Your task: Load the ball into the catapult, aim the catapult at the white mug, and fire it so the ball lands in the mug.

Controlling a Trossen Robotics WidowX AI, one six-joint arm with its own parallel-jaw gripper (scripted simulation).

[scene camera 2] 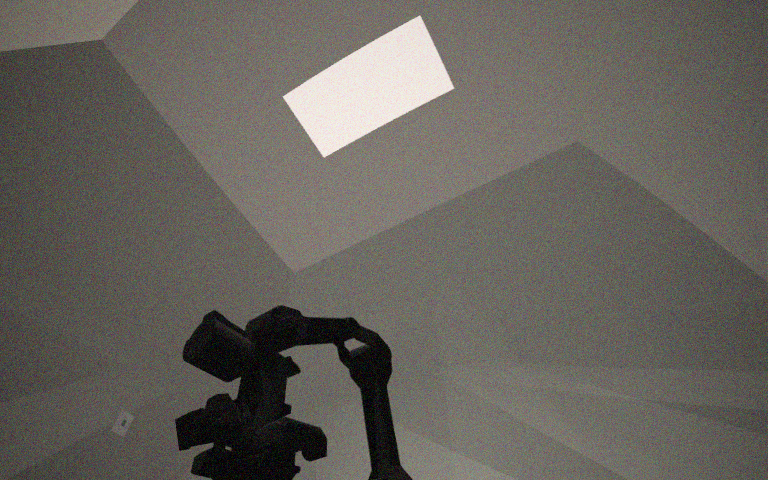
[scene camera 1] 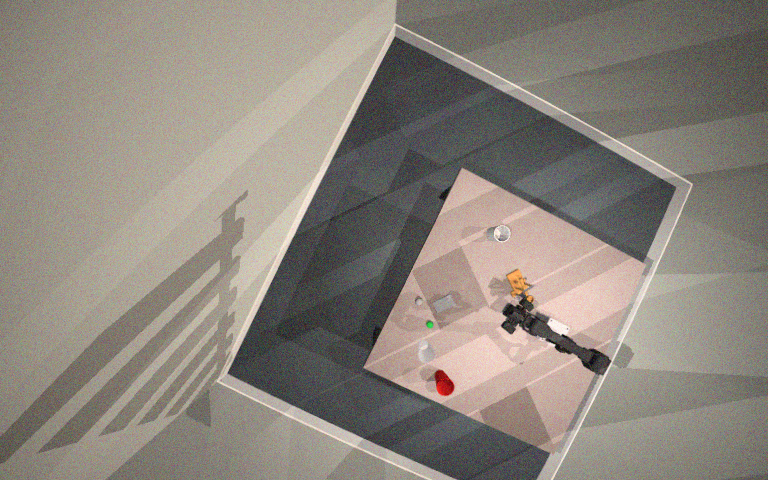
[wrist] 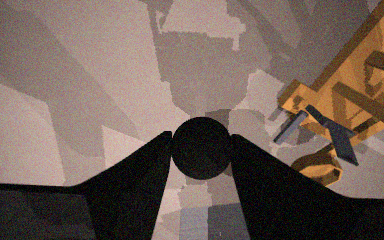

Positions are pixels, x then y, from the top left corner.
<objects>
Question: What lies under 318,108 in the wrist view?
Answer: An orange wooden catapult.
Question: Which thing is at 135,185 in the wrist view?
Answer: My gripper.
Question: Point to a dark ball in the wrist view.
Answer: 201,148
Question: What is my gripper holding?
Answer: A dark ball.
</objects>
